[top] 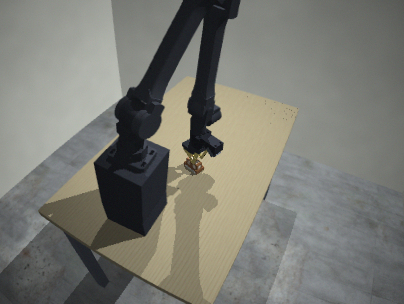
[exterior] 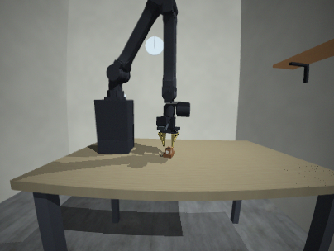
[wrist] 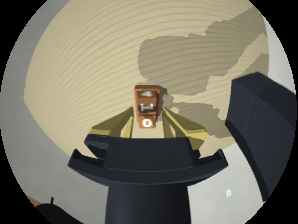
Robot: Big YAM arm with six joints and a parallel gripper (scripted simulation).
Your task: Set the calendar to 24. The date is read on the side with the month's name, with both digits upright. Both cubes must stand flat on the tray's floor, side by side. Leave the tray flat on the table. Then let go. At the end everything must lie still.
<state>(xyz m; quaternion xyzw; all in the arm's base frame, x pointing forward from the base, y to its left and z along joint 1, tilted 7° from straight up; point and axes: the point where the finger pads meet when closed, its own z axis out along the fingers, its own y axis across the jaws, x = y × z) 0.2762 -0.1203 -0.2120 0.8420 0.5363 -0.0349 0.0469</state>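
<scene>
Now: hand 30 mm above the brown digit cube. From my hand the other things lie so: brown tray (50 mm below, 10 mm to the left, 10 mm ahead).
</scene>
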